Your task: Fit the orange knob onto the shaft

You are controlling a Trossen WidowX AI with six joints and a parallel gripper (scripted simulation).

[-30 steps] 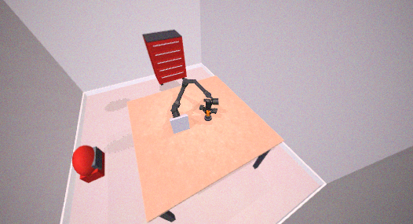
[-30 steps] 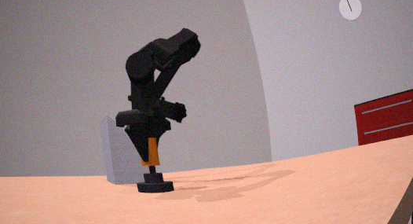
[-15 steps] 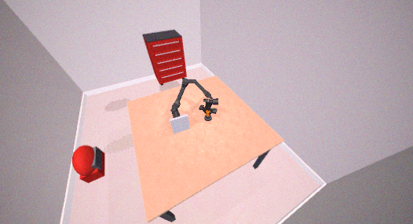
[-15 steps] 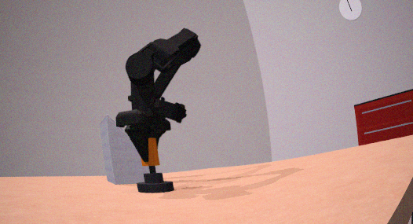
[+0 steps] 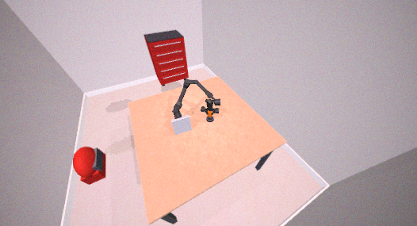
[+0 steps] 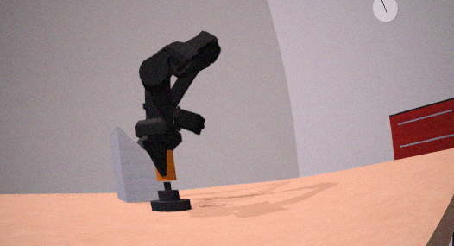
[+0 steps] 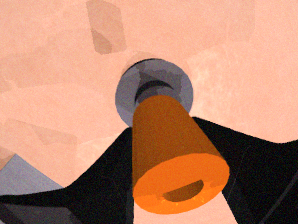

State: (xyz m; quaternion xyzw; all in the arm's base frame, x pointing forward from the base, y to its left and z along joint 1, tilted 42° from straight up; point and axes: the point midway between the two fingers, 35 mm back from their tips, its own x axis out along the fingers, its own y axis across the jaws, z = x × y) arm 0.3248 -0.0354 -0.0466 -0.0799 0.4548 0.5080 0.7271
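Now: the orange knob 20 mm above my gripper tip. Also, from my gripper tip: dark pedestal 40 mm below.
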